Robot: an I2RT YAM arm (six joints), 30 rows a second.
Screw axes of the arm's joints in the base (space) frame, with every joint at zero. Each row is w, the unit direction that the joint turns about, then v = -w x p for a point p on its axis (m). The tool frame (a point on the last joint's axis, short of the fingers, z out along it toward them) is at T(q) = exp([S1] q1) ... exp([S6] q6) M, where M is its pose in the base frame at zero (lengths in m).
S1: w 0 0 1 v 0 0 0
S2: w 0 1 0 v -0.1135 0 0.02
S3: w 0 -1 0 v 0.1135 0 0.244
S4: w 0 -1 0 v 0.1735 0 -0.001
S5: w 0 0 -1 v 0 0.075 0
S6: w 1 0 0 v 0 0.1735 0
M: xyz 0.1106 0 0.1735 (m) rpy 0 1.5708 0 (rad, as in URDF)
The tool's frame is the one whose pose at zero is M.
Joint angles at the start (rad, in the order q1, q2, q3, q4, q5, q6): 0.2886 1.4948 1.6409 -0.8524 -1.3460 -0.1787
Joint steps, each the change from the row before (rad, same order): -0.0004 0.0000 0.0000 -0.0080 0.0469 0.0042; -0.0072 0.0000 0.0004 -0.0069 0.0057 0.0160; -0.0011 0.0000 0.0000 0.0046 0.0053 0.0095; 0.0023 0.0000 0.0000 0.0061 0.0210 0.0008; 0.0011 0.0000 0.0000 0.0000 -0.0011 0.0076; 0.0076 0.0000 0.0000 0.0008 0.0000 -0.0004; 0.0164 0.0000 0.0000 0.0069 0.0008 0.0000; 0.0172 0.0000 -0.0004 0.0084 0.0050 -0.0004; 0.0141 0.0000 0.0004 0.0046 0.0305 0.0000; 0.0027 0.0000 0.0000 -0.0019 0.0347 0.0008; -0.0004 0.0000 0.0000 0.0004 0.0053 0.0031; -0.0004 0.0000 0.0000 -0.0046 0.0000 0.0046
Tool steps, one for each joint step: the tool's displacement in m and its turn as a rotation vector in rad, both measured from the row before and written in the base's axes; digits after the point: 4 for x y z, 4 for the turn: 0.0009 -0.0003 -0.0016 -0.0320 0.0031 -0.0366; 0.0006 -0.0021 -0.0004 -0.0066 0.0209 -0.0143; 0.0005 -0.0002 0.0002 -0.0027 0.0039 -0.0068; 0.0006 0.0007 -0.0001 -0.0116 -0.0089 -0.0137; -0.0002 0.0003 0.0000 0.0003 0.0076 0.0005; -0.0008 0.0021 0.0001 0.0002 -0.0012 0.0077; -0.0016 0.0046 0.0004 0.0015 -0.0067 0.0158; -0.0016 0.0048 0.0003 -0.0005 -0.0090 0.0134; -0.0007 0.0038 -0.0002 -0.0168 -0.0111 -0.0094; 0.0005 0.0006 -0.0009 -0.0215 -0.0048 -0.0242; 0.0002 -0.0001 -0.0001 -0.0032 0.0015 -0.0052; -0.0002 -0.0002 -0.0003 -0.0017 0.0088 -0.0015
